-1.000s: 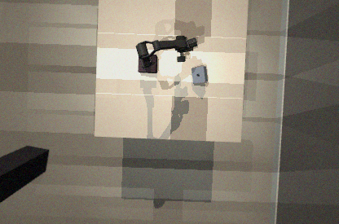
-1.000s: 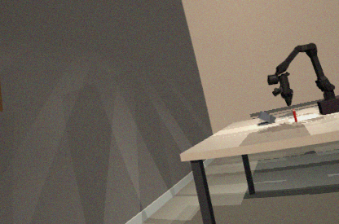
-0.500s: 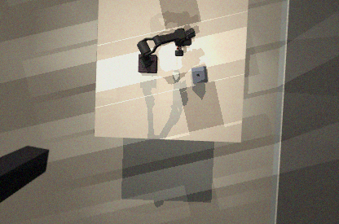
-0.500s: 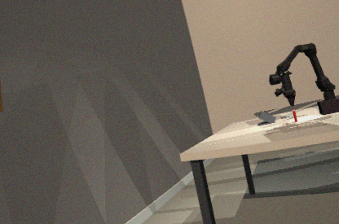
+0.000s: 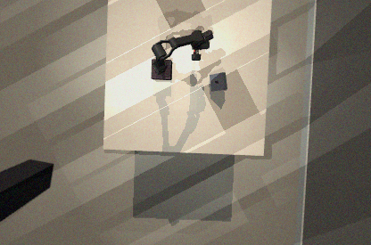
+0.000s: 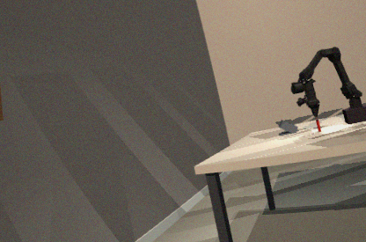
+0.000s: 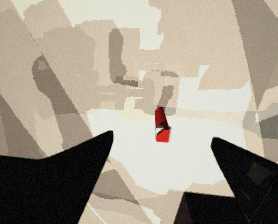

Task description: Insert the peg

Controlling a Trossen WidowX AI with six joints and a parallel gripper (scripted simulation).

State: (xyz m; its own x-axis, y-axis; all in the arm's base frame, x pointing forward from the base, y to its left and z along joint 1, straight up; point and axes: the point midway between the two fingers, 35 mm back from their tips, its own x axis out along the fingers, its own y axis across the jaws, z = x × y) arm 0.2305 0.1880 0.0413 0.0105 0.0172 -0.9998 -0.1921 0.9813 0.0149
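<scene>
Right now the red peg is 3 cm below my gripper tip. Round my gripper tip: grey-blue sloped panel (22 cm ahead, 20 cm to the right, 5 cm below).
</scene>
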